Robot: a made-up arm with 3 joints. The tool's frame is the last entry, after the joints.
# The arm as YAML. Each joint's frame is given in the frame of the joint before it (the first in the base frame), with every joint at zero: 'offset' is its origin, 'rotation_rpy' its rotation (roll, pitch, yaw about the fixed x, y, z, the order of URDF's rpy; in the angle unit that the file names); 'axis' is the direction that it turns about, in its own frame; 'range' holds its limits. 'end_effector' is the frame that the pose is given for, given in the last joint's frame.
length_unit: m
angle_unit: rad
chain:
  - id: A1
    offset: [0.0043, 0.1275, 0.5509]
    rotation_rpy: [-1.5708, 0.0, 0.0]
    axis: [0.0, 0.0, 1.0]
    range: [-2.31, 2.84]
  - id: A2
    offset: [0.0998, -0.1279, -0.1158]
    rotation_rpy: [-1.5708, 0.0, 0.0]
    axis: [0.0, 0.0, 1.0]
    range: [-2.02, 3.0]
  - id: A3
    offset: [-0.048, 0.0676, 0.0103]
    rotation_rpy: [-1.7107, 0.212, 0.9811]
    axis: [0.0, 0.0, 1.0]
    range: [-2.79, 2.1]
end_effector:
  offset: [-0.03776, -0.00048, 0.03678]
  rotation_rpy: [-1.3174, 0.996, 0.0]
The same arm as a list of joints. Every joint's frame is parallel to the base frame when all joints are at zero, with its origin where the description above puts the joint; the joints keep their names.
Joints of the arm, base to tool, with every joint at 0 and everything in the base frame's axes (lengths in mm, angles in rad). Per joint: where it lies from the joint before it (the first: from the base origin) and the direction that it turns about. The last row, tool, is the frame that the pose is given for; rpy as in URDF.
A1: axis +y offset 4.3 127.5 550.9
A2: axis -z offset 99.8 -115.8 127.9
A3: axis -0.839303 -0.526302 0.1363 offset -48 -67.6 -10.3
tool: offset -51.4 11.2 -3.4 rpy 0 0 0
Joint limits (rad, base to tool): -2.31..2.84 -2.02..3 -2.79..2.1

